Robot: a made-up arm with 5 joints.
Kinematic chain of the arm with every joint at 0, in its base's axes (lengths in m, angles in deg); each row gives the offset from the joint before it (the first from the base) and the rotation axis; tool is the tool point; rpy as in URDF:
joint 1: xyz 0.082 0 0.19 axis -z
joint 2: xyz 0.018 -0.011 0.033 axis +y
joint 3: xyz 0.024 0 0.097 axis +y
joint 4: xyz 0.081 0 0.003 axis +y
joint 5: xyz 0.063 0.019 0 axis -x
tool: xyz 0 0 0 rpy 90 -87.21 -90
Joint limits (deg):
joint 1: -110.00..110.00
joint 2: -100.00..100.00
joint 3: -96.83..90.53
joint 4: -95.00..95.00
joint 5: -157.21..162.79
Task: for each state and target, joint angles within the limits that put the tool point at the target. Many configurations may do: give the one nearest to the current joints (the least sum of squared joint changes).
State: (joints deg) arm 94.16 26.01 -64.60 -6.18 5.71
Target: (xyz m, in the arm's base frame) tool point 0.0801 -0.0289 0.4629
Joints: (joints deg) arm 109.80 -1.33 -84.84 -16.98 5.71
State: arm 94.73 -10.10 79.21 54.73 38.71
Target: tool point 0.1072 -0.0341 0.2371
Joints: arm 64.41 -36.17 51.02 91.32 38.71
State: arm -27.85 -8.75 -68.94 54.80 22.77
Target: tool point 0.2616 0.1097 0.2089
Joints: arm -29.24 46.28 -40.02 60.59 22.77
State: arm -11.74 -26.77 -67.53 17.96 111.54
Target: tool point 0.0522 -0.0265 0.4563
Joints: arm -53.22 -35.12 -70.37 18.79 111.54
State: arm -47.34 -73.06 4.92 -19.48 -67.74
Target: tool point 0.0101 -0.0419 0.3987
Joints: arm -35.75 -84.08 2.00 -21.71 -67.74
